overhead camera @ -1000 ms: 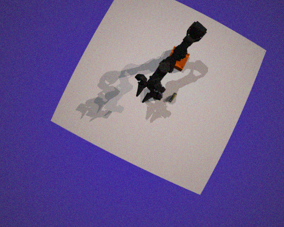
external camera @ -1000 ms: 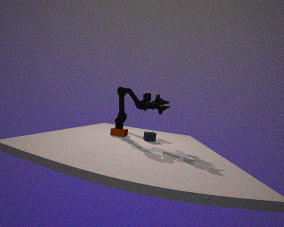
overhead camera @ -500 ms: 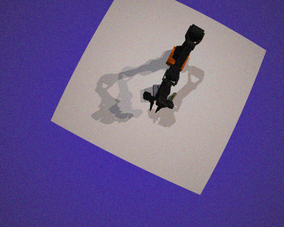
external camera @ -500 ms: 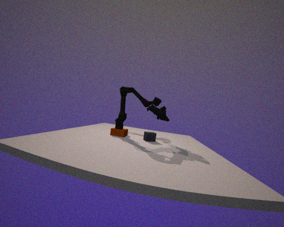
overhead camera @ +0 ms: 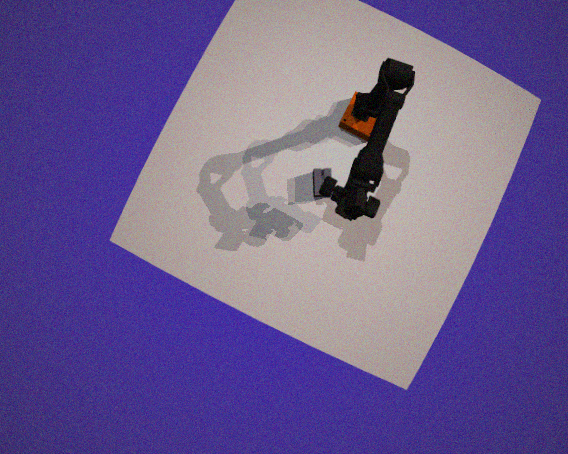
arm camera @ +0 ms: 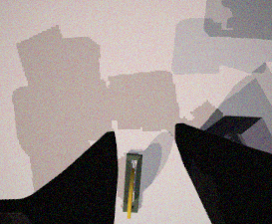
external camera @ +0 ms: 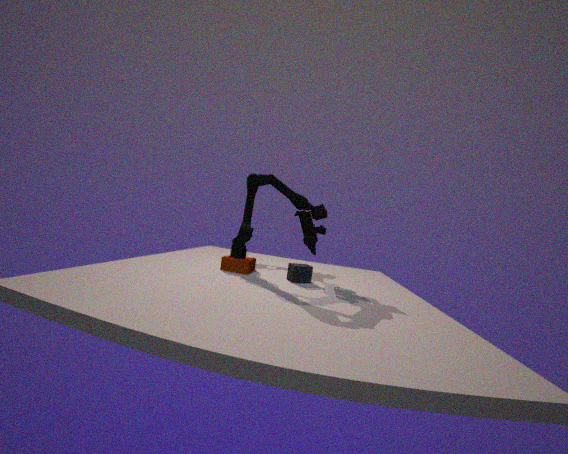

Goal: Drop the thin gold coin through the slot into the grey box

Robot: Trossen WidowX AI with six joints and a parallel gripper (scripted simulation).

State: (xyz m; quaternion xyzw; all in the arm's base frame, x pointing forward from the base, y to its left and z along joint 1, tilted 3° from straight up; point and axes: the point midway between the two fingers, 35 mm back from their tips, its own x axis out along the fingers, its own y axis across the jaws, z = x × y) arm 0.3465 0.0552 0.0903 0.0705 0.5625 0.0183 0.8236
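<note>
My gripper tip is now 90 mm above the gold coin, 70 mm past it and 30 mm to the right of it.
</note>
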